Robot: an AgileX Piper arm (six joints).
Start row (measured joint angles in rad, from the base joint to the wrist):
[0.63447 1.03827 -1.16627 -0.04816 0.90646 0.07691]
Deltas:
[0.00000 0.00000 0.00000 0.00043 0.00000 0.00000]
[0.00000 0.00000 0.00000 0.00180 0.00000 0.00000]
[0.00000 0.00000 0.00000 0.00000 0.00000 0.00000]
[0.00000 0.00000 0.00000 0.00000 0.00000 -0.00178]
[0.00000 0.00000 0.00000 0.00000 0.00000 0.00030]
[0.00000 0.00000 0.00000 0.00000 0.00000 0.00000]
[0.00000 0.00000 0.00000 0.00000 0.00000 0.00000]
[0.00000 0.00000 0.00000 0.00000 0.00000 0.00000]
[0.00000 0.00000 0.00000 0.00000 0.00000 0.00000]
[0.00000 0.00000 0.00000 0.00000 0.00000 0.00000]
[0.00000 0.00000 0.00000 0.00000 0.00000 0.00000]
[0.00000 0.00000 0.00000 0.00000 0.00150 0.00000]
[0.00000 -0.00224 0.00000 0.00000 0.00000 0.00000]
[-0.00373 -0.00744 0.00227 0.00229 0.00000 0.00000]
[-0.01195 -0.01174 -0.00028 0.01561 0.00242 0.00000]
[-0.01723 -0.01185 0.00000 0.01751 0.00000 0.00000]
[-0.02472 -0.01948 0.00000 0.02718 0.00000 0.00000]
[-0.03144 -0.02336 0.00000 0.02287 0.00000 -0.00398]
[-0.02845 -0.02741 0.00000 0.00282 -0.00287 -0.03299]
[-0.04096 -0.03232 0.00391 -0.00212 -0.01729 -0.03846]
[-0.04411 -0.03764 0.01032 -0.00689 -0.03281 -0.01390]
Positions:
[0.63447 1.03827 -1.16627 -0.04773 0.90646 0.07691]
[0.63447 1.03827 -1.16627 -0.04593 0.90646 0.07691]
[0.63447 1.03827 -1.16627 -0.04593 0.90646 0.07691]
[0.63447 1.03827 -1.16627 -0.04593 0.90646 0.07513]
[0.63447 1.03827 -1.16627 -0.04593 0.90646 0.07543]
[0.63447 1.03827 -1.16627 -0.04593 0.90646 0.07543]
[0.63447 1.03827 -1.16627 -0.04593 0.90646 0.07543]
[0.63447 1.03827 -1.16627 -0.04593 0.90646 0.07543]
[0.63447 1.03827 -1.16627 -0.04593 0.90646 0.07543]
[0.63447 1.03827 -1.16627 -0.04593 0.90646 0.07543]
[0.63447 1.03827 -1.16627 -0.04593 0.90646 0.07543]
[0.63447 1.03827 -1.16627 -0.04593 0.90796 0.07543]
[0.63447 1.03603 -1.16627 -0.04593 0.90796 0.07543]
[0.63074 1.02859 -1.16400 -0.04364 0.90796 0.07543]
[0.61879 1.01685 -1.16428 -0.02803 0.91038 0.07543]
[0.60156 1.00500 -1.16428 -0.01052 0.91038 0.07543]
[0.57684 0.98552 -1.16428 0.01666 0.91038 0.07543]
[0.54540 0.96216 -1.16428 0.03953 0.91038 0.07145]
[0.51695 0.93475 -1.16428 0.04235 0.90751 0.03846]
[0.47599 0.90243 -1.16037 0.04023 0.89022 0.00000]
[0.43188 0.86479 -1.15005 0.03334 0.85741 -0.01390]

